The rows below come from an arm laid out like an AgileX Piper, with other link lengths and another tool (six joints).
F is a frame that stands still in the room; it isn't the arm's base.
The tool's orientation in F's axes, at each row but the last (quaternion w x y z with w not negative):
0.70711 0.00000 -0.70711 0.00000
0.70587 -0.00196 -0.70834 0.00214
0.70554 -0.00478 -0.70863 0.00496
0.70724 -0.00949 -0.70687 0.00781
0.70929 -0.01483 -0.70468 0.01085
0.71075 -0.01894 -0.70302 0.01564
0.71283 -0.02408 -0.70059 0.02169
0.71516 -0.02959 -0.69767 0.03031
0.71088 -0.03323 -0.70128 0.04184
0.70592 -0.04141 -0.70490 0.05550
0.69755 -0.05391 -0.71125 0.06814
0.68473 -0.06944 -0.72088 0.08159
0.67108 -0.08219 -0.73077 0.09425
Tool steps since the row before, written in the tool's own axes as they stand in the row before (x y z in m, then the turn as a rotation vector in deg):
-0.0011 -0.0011 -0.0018 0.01 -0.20 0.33
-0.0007 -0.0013 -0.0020 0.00 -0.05 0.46
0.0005 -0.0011 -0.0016 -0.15 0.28 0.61
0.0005 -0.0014 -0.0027 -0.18 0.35 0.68
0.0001 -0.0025 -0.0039 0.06 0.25 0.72
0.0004 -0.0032 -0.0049 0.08 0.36 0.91
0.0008 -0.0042 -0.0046 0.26 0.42 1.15
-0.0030 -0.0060 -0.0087 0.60 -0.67 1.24
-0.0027 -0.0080 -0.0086 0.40 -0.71 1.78
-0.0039 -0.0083 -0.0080 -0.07 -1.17 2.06
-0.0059 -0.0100 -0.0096 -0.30 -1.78 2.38
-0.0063 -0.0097 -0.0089 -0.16 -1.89 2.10
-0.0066 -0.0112 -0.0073 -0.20 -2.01 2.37
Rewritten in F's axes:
0.0018 -0.0011 -0.0011 -0.33 -0.20 0.01
0.0020 -0.0013 -0.0007 -0.46 -0.05 0.00
0.0016 -0.0011 0.0005 -0.61 0.28 -0.16
0.0027 -0.0014 0.0005 -0.68 0.35 -0.19
0.0039 -0.0025 0.0002 -0.72 0.26 0.06
0.0049 -0.0032 0.0005 -0.91 0.37 0.07
0.0046 -0.0042 0.0010 -1.14 0.44 0.25
0.0086 -0.0062 -0.0027 -1.22 -0.62 0.69
0.0087 -0.0081 -0.0020 -1.77 -0.68 0.50
0.0082 -0.0086 -0.0028 -2.04 -1.21 0.10
0.0099 -0.0107 -0.0039 -2.34 -1.86 -0.03
0.0093 -0.0106 -0.0036 -2.07 -1.93 0.14
0.0079 -0.0123 -0.0030 -2.33 -2.06 0.11

